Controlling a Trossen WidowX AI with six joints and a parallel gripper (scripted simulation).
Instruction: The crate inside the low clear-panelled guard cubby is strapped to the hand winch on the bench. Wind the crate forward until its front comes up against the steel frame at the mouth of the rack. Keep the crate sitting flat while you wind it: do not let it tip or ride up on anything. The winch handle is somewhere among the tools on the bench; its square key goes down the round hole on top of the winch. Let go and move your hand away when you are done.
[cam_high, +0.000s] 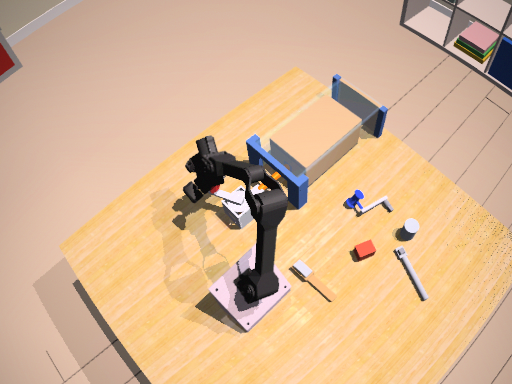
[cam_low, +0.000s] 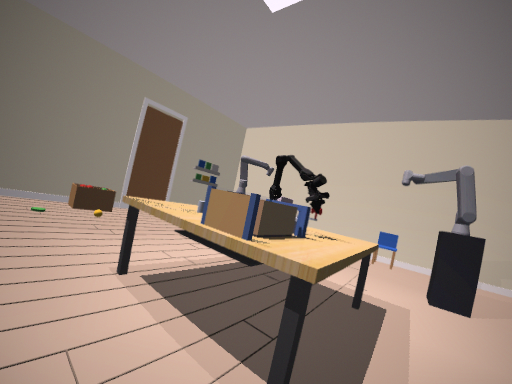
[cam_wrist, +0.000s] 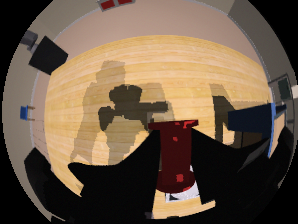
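Now: gripper tip 5 cm to the left of the crank handle, 3 cm above it and 2 cm short of it. The rest, counted from my gripper tip: blue steel frame 20 cm ahead, 11 cm to the right, 3 cm below; then winch 12 cm to the right, 10 cm below, 3 cm ahead; then red knob 2 cm to the right.
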